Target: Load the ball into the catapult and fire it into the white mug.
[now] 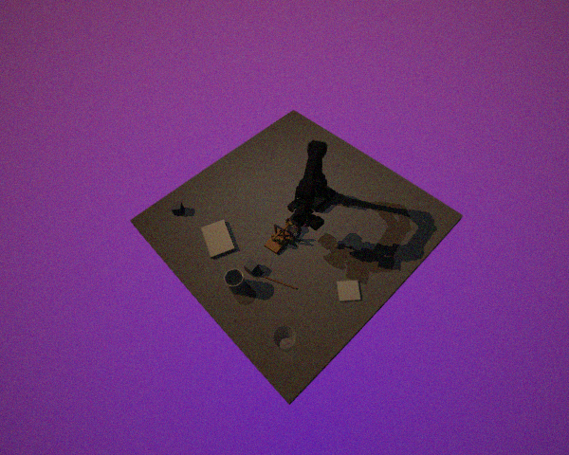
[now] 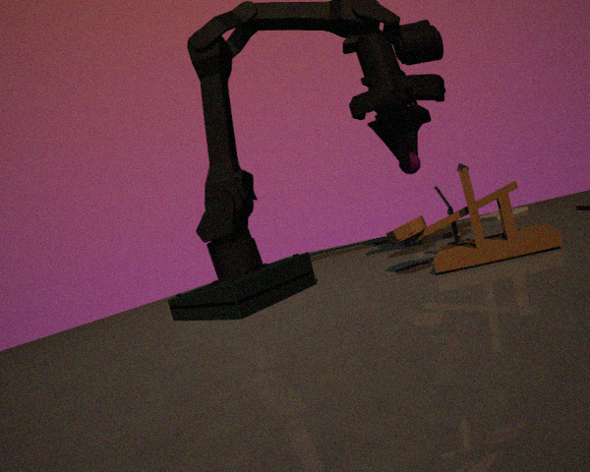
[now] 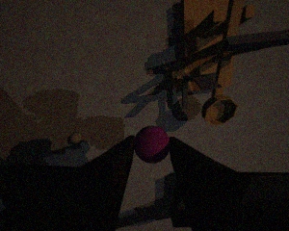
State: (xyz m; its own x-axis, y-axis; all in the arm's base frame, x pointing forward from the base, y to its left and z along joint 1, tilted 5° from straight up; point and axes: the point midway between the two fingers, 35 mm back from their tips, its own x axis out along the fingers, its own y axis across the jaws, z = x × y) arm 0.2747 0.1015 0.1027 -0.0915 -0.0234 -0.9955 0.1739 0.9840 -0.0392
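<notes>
The orange wooden catapult is 90 mm to the right of my gripper tip, 80 mm below it and 50 mm ahead of it. Round my gripper tip: ball right at my gripper tip; then thin stick 280 mm ahead, 130 mm below, 30 mm to the left; then pale square tile 330 mm to the left, 130 mm below, 130 mm ahead.
</notes>
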